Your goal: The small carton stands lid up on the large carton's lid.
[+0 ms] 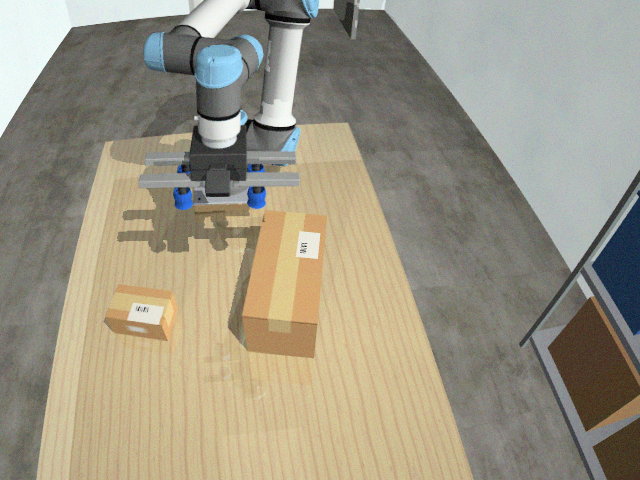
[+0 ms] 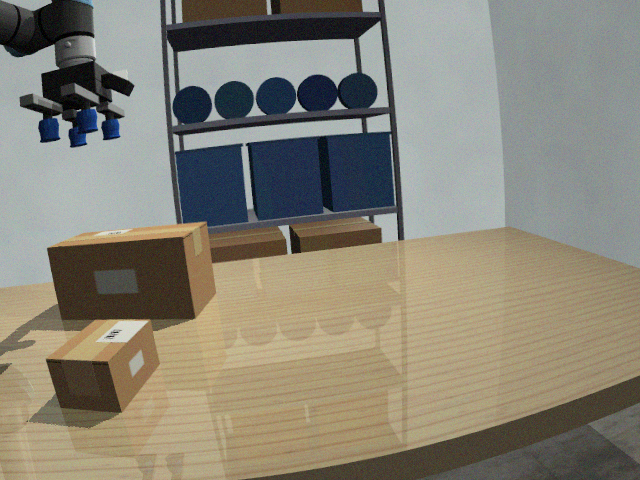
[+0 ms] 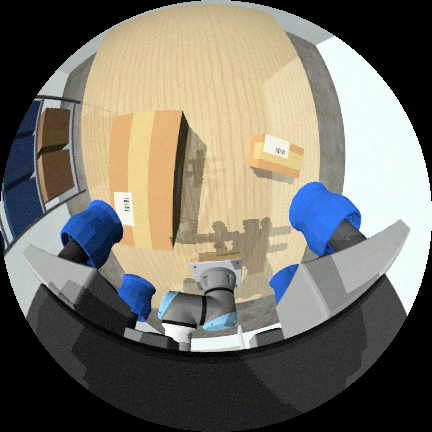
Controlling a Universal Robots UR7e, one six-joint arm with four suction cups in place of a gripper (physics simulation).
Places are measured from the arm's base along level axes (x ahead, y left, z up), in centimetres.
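Pixels of known places: hand at its tool point: [image 2: 82, 139] [image 3: 206, 261]; arm's base at its link origin: [image 3: 217, 277].
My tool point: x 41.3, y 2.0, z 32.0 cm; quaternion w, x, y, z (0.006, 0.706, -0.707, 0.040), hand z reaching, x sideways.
Ahead of a thing's pixels: the offset from my tool point to its top centre. Level surfaces: height alone.
The small carton {dy -22.7, dx +5.9, dz -28.0 cm} [image 1: 139, 299] [image 2: 78, 344] [image 3: 257, 151] stands upright on the table, its taped, labelled lid facing up. The large carton {dy +13.3, dx +2.4, dz -19.7 cm} [image 1: 260, 263] [image 2: 149, 279] [image 3: 168, 180] stands beside it, apart from it, with its long taped lid up and a white label near one end. Nothing stands on that lid. My gripper [image 1: 219, 184] [image 2: 81, 129] [image 3: 210, 255], four blue suction cups under grey bars, hangs above table height near the arm's base, clear of both cartons. It is open and holds nothing.
The wooden table {dz -35.3 cm} [image 1: 361, 413] [image 2: 516, 310] [image 3: 225, 60] carries both cartons. The arm's base [image 1: 266, 142] [image 3: 218, 275] is at one end. A shelf rack [image 1: 560, 299] [image 2: 393, 155] with blue bins, round blue items and brown boxes stands beyond the large carton's side of the table.
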